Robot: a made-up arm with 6 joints.
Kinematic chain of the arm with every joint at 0, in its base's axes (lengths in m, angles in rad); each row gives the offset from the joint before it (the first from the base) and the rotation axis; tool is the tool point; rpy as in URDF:
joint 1: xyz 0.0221 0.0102 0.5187 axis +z
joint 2: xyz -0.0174 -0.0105 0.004 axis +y
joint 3: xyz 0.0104 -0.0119 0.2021 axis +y
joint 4: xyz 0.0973 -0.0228 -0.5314 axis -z
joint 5: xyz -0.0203 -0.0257 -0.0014 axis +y
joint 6: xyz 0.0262 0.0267 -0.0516 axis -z
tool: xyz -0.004 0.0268 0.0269 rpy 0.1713 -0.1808 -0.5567
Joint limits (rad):
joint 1: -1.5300..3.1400
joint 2: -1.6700..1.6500
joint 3: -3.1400..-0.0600
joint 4: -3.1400..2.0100
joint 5: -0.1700..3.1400
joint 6: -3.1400..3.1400
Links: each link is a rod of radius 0.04 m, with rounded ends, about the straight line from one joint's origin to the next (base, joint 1, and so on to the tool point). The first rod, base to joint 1, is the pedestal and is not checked.
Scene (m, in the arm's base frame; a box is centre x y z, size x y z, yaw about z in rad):
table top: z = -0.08
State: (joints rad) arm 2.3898 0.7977 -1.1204 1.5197 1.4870 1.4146
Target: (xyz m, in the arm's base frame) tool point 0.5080 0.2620 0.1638
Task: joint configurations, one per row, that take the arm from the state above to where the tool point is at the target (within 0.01 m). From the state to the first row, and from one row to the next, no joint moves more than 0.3 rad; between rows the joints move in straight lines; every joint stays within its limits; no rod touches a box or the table.
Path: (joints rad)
1: 2.1212 0.8282 -1.1796 1.5296 1.4550 1.4144
2: 1.8526 0.8587 -1.2388 1.5396 1.4230 1.4142
3: 1.5841 0.8892 -1.2981 1.5495 1.3910 1.4139
4: 1.3155 0.9198 -1.3573 1.5594 1.3591 1.4137
5: 1.0469 0.9503 -1.4165 1.5693 1.3271 1.4135
6: 0.7783 0.9808 -1.4757 1.5793 1.2951 1.4133
7: 0.5097 1.0113 -1.5349 1.5892 1.2631 1.4131

